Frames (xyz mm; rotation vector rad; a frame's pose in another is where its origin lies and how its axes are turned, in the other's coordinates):
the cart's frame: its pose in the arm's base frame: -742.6 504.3 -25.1 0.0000 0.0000 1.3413
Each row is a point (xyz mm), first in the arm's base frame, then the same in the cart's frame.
Working: the arm's base frame: its pose in the cart's frame: -322.1 -837.9 25.1 0.0000 0.0000 -1.3413

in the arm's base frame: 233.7 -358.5 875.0
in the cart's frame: -618.1 -1147.0 900.1
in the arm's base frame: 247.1 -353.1 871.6
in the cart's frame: -609.8 -1158.8 896.7
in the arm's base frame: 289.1 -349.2 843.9
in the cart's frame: -596.4 -1198.8 869.0
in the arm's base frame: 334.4 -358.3 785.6
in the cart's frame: -595.0 -1245.0 810.7
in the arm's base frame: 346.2 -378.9 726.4
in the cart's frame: -612.4 -1261.2 751.5
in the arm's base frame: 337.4 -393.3 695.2
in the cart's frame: -628.4 -1255.9 720.3
